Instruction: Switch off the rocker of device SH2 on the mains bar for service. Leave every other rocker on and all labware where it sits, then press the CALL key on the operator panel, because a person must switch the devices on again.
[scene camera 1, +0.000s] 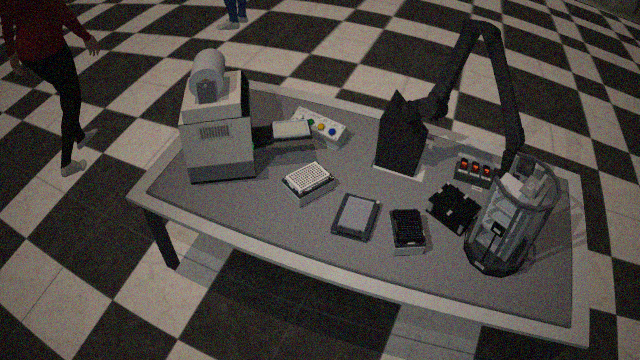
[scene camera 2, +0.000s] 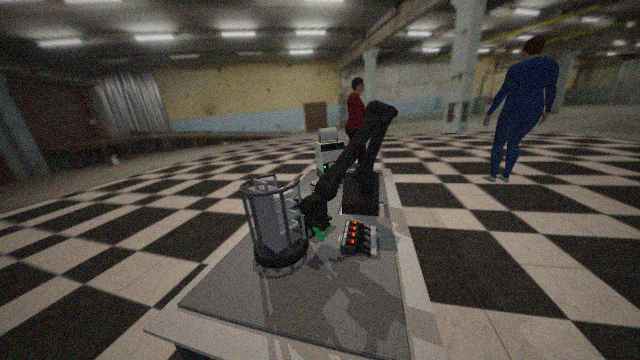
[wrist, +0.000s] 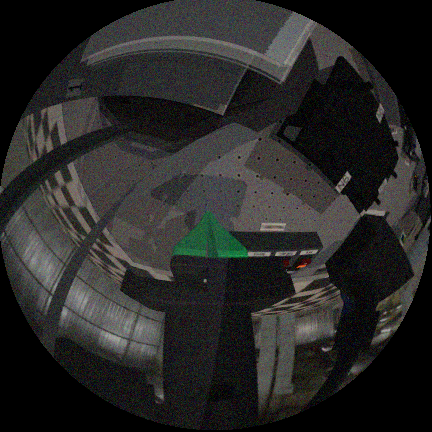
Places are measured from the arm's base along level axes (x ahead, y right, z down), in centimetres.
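Where they show: gripper, fingertip midpoint: (scene camera 2: 321, 241) (wrist: 207, 215); arm's base, link origin: (scene camera 1: 405, 115) (scene camera 2: 366, 184).
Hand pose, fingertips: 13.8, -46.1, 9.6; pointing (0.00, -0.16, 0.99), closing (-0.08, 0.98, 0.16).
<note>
Each offset is from my fingertips to the top centre of the thing, as dx, dy, dz. "spot": to the spot under its first point.
The mains bar (scene camera 1: 456, 175) (scene camera 2: 346, 245) (wrist: 280, 240) stands near the table's back edge. Orange-lit rockers show on it, three in scene camera 1 and several in scene camera 2; I cannot tell which is SH2. In the wrist view my gripper covers part of the bar, and the small labels are unreadable. My gripper (scene camera 2: 320, 234) (wrist: 209, 220) is shut and empty, green tips together and pointing down, between the bar and the round rack. The rack hides its tips in scene camera 1. The operator panel @[spot: -2.7, +66.2, +1.1] (scene camera 1: 343, 136) has green, yellow and blue keys; the CALL lettering is unreadable.
The round plate rack (scene camera 1: 487, 265) (scene camera 2: 282, 256) stands close to the gripper. A black block @[+11.8, +17.0, -2.2] (scene camera 1: 453, 207) (wrist: 345, 130), a black tip rack @[+28.9, +29.3, -1.5] (scene camera 1: 407, 227), a framed plate @[+29.1, +46.9, +1.9] (scene camera 1: 356, 214) and a white well plate @[+24.5, +66.7, -1.5] (scene camera 1: 309, 177) stand in front. A grey device @[spot: +35.2, +95.3, -11.5] (scene camera 1: 217, 145) stands left, its plate near the panel.
</note>
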